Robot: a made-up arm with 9 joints. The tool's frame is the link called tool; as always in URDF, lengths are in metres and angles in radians. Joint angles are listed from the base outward. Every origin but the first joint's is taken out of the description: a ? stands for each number. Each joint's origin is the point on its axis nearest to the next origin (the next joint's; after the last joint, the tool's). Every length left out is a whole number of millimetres.
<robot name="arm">
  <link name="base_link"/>
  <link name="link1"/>
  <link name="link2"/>
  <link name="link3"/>
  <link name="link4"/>
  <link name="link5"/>
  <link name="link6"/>
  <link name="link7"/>
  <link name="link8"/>
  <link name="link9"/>
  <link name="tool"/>
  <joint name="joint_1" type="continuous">
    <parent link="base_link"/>
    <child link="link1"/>
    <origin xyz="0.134 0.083 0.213" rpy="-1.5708 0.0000 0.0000"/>
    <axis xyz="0 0 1"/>
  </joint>
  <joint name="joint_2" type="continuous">
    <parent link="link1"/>
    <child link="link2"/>
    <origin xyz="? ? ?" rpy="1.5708 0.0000 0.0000"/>
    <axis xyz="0 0 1"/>
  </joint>
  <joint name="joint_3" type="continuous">
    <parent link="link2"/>
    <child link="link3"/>
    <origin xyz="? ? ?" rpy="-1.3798 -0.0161 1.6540"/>
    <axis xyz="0 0 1"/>
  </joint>
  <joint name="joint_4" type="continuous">
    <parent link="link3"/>
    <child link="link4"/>
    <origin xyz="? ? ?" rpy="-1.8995 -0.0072 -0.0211"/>
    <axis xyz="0 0 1"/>
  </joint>
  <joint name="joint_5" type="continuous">
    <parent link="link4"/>
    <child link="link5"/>
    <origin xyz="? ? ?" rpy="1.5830 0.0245 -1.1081"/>
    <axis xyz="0 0 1"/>
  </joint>
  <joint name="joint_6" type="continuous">
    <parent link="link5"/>
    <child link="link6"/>
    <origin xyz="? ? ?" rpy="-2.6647 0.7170 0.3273"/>
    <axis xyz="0 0 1"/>
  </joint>
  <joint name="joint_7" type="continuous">
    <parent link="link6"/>
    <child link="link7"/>
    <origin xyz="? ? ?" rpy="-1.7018 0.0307 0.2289"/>
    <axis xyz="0 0 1"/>
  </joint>
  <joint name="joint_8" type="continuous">
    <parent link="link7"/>
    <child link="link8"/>
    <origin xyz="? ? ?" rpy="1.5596 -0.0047 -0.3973"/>
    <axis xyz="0 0 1"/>
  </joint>
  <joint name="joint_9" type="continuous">
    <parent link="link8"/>
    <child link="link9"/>
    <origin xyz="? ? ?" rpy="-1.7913 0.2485 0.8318"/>
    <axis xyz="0 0 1"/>
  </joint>
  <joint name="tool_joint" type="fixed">
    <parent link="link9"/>
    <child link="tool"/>
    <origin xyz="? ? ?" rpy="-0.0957 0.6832 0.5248"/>
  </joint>
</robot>
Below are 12 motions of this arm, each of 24 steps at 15 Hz.
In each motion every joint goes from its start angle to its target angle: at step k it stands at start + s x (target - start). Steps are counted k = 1, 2, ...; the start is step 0. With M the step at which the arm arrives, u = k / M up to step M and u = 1 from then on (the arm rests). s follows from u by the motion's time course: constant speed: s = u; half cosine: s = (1 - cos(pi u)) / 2; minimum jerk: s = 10 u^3 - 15 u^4 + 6 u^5.
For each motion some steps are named. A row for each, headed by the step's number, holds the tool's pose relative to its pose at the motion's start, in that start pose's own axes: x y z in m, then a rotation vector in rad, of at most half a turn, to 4 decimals.
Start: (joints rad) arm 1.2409 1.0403 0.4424 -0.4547 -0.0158 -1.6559 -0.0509 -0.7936 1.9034
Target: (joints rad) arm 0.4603 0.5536 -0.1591 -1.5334 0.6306 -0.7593 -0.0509 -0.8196 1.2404
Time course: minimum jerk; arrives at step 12
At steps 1, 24:
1: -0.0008 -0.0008 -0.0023 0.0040 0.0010 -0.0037
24: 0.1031 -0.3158 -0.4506 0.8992 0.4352 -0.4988

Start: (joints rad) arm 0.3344 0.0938 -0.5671 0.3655 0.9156 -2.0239 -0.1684 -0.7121 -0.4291
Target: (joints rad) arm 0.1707 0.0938 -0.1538 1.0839 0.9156 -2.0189 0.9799 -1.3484 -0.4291
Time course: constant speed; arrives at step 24
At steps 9, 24:
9: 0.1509 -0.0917 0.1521 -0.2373 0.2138 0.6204
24: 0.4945 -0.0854 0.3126 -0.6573 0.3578 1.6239

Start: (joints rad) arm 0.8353 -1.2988 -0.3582 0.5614 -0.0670 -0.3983 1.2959 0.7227 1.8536
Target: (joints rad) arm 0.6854 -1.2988 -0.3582 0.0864 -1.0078 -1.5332 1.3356 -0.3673 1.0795
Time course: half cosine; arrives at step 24
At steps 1, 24:
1: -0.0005 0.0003 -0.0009 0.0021 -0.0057 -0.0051
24: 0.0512 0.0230 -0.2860 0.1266 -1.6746 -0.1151

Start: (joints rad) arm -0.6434 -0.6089 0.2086 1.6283 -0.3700 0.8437 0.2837 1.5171 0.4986
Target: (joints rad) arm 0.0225 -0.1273 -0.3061 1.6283 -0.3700 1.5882 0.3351 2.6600 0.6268
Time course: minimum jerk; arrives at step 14
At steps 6, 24:
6: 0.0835 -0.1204 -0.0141 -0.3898 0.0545 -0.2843
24: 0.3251 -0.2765 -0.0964 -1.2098 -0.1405 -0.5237

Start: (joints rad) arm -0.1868 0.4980 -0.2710 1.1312 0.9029 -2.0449 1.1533 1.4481 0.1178
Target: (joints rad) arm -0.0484 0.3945 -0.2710 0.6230 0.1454 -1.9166 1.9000 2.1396 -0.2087
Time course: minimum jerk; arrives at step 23
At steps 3, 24:
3: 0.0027 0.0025 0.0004 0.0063 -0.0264 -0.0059
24: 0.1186 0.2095 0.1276 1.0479 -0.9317 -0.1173

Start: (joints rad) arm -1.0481 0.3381 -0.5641 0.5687 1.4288 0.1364 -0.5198 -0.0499 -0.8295
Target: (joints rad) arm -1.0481 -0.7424 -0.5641 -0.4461 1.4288 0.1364 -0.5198 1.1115 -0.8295
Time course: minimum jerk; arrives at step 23
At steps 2, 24:
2: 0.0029 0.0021 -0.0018 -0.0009 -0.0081 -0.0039
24: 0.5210 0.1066 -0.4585 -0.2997 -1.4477 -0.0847

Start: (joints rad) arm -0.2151 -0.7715 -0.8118 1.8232 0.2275 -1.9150 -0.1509 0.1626 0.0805
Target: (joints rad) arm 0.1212 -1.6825 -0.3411 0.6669 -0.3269 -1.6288 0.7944 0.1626 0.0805
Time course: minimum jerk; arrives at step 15
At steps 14, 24:
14: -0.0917 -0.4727 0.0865 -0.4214 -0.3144 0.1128
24: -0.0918 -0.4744 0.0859 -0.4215 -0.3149 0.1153

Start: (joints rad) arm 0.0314 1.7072 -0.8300 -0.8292 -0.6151 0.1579 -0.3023 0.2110 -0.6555
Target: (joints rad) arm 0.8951 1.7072 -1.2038 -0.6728 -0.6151 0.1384 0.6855 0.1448 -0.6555
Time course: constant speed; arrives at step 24
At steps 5, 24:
5: 0.1655 0.0144 0.0889 0.0266 -0.2870 0.2750
24: 0.4516 0.2671 0.6872 -0.2221 -1.2720 1.4054

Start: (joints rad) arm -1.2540 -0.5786 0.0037 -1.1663 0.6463 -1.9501 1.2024 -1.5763 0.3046
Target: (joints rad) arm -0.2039 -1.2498 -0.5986 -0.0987 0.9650 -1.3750 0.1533 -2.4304 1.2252
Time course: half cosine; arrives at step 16
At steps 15, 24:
15: -0.0121 -0.7247 0.0956 -1.0864 -0.1303 1.7050
24: -0.0110 -0.7307 0.1050 -1.0848 -0.1293 1.7345

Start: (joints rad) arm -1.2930 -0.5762 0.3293 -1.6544 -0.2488 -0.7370 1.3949 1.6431 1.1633
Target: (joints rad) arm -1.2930 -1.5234 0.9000 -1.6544 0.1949 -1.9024 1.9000 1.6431 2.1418
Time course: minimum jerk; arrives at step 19
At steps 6, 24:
6: -0.0175 0.0078 0.1108 0.0106 0.0734 0.0817
24: 0.0202 0.1641 0.4764 0.0408 0.2596 0.2339

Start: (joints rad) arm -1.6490 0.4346 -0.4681 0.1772 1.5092 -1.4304 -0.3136 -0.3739 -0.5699
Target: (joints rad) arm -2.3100 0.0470 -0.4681 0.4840 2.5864 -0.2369 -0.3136 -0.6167 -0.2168
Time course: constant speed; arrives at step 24
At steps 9, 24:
9: 0.1407 0.0997 0.1773 0.0236 0.3878 -0.1697
24: 0.5012 0.1806 0.3008 -0.1105 0.9162 -0.3600

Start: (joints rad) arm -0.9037 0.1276 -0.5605 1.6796 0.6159 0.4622 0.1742 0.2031 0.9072
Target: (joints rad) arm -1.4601 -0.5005 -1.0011 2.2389 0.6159 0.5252 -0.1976 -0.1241 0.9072
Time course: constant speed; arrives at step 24
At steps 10, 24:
10: 0.0778 -0.0030 -0.0453 0.3727 0.4348 -0.2960
24: 0.1957 -0.0942 -0.0818 1.1094 0.6133 -0.8367

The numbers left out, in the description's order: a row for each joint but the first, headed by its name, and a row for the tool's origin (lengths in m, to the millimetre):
joint_2: -0.032 0.268 0.000
joint_3: -0.150 0.278 0.000
joint_4: 0.307 0.150 0.000
joint_5: 0.208 0.117 0.000
joint_6: 0.026 -0.048 0.000
joint_7: -0.080 0.088 0.000
joint_8: -0.030 -0.076 0.000
joint_9: -0.085 -0.040 0.000
tool: 0.000 -0.059 0.000

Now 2 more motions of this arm.
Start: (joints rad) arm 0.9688 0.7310 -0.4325 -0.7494 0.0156 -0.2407 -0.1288 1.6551 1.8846
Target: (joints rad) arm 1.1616 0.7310 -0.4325 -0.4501 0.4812 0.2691 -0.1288 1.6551 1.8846
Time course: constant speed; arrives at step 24
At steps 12, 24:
12: -0.0226 0.0057 -0.0621 -0.1275 0.2807 0.1560
24: -0.0451 0.0110 -0.1140 -0.2673 0.5274 0.2933

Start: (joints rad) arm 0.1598 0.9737 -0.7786 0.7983 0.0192 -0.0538 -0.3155 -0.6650 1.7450
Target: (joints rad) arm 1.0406 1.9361 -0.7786 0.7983 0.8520 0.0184 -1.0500 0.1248 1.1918
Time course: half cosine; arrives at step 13
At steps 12, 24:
12: -0.2255 -0.0008 0.6387 0.2574 0.2920 -0.9039
24: -0.2316 0.0049 0.6457 0.2563 0.2995 -0.9234

